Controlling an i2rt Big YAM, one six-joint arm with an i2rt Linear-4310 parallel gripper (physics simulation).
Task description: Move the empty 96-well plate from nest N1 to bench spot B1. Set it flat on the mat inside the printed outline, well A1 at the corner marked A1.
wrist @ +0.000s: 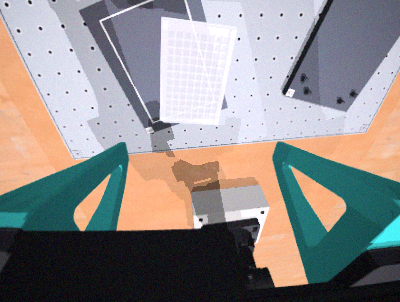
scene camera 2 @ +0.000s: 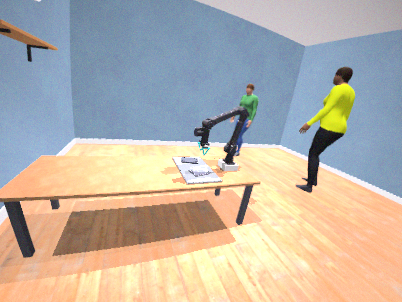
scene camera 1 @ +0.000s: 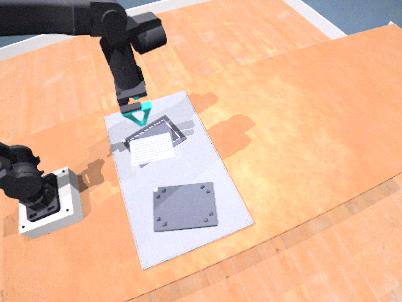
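Where they show: gripper, fingertip midpoint: (wrist: 202, 149) (scene camera 2: 202, 152) (scene camera 1: 140, 112); arm's base, link origin: (scene camera 2: 228, 162) (scene camera 1: 44, 197).
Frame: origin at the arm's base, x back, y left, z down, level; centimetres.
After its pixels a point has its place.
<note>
The clear white 96-well plate (scene camera 1: 151, 148) @[z 2.9, x -32.2, y 4.2 cm] (wrist: 196, 72) @[z 3.0, x -33.1, y 4.4 cm] lies partly on the dark mat (scene camera 1: 181, 137) @[z 4.4, x -42.1, y 5.0 cm] (wrist: 107, 45) @[z 4.4, x -37.0, y 14.4 cm]. It is turned relative to the white printed outline (wrist: 126, 71) @[z 4.4, x -33.8, y 13.0 cm], crosses its line and overhangs the mat on the nest side. In the wrist view one plate corner is near the outline corner beside a small white marker (wrist: 149, 130) @[z 4.4, x -24.9, y 12.0 cm]. I cannot tell which plate corner is A1, or whether the plate is fully flat. The grey nest (scene camera 1: 185, 207) @[z 3.4, x -34.6, y -17.0 cm] (wrist: 350, 55) @[z 3.4, x -33.7, y -16.4 cm] holds no plate. My gripper (scene camera 1: 142, 120) @[z -12.0, x -32.8, y 5.5 cm] (scene camera 2: 204, 150) @[z -12.0, x -32.8, y 5.5 cm] (wrist: 202, 149) @[z -12.0, x -32.8, y 5.5 cm] is wide open and empty, raised above and apart from the plate.
The mat and nest rest on a pale perforated board (scene camera 1: 135, 227) @[z 4.6, x -20.6, y -16.3 cm] (scene camera 2: 185, 175) @[z 4.2, x -48.8, y 13.4 cm] (wrist: 260, 117) @[z 4.6, x -24.8, y -5.3 cm] on the wooden table (scene camera 1: 300, 125) @[z 5.9, x -79.8, y -6.6 cm] (scene camera 2: 100, 175) @[z 5.8, x -111.0, y 3.5 cm]. The arm's white base (scene camera 1: 72, 200) @[z 0.6, x -7.4, y -3.8 cm] (scene camera 2: 228, 168) @[z 3.2, x -4.0, y 7.3 cm] (wrist: 230, 200) @[z 2.6, x -7.6, y -0.6 cm] stands beside the board. Two people (scene camera 2: 250, 107) (scene camera 2: 337, 110) stand beyond the table.
</note>
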